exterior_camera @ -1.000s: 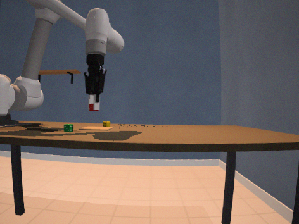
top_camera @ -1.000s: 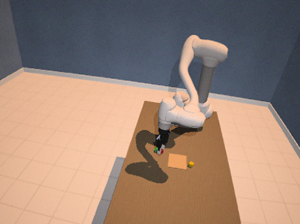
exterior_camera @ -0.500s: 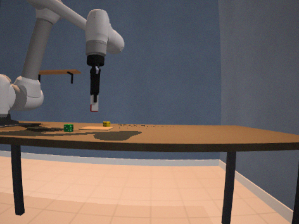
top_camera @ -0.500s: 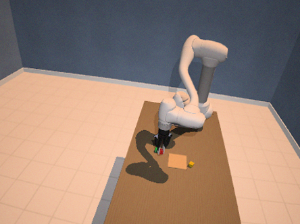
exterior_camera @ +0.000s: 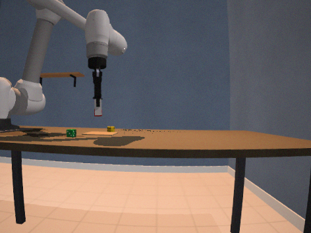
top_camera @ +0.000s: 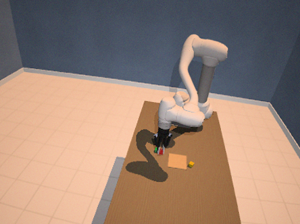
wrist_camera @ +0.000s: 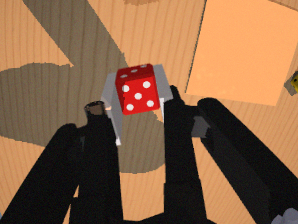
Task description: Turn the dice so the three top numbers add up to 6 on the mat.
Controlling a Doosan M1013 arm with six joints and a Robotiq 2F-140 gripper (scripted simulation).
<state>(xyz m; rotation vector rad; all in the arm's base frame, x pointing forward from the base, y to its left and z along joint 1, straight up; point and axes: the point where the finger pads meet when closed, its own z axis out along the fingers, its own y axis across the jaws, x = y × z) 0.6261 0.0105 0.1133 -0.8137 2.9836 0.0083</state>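
My hand is 2 cm above the red die. From my hand the other things lie so: yellow die (5 cm behind, 24 cm to the left, 11 cm below); then tan mat (5 cm behind, 13 cm to the left, 12 cm below); then green die (9 cm behind, 5 cm to the right, 11 cm below).
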